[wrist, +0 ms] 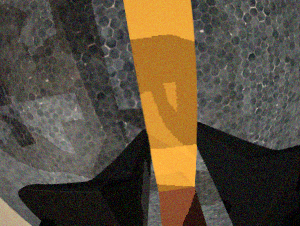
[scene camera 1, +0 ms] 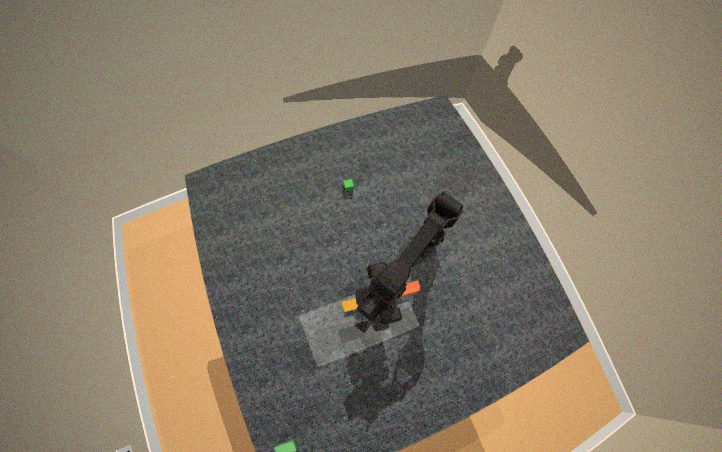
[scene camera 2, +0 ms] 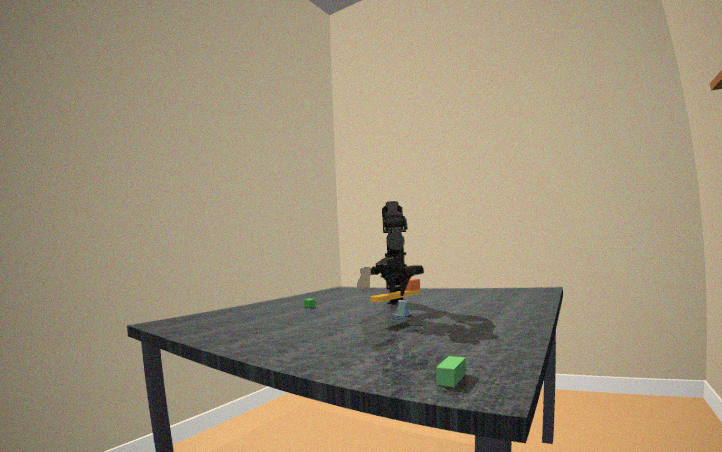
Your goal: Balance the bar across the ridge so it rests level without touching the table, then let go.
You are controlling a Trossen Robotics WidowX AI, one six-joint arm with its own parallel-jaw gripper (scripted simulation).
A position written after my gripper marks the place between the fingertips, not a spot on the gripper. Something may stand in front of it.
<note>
My gripper (scene camera 2: 397,295) holds a bar (wrist: 163,46).
My gripper shows as well in the wrist view (wrist: 170,131) and in scene camera 1 (scene camera 1: 381,297).
</note>
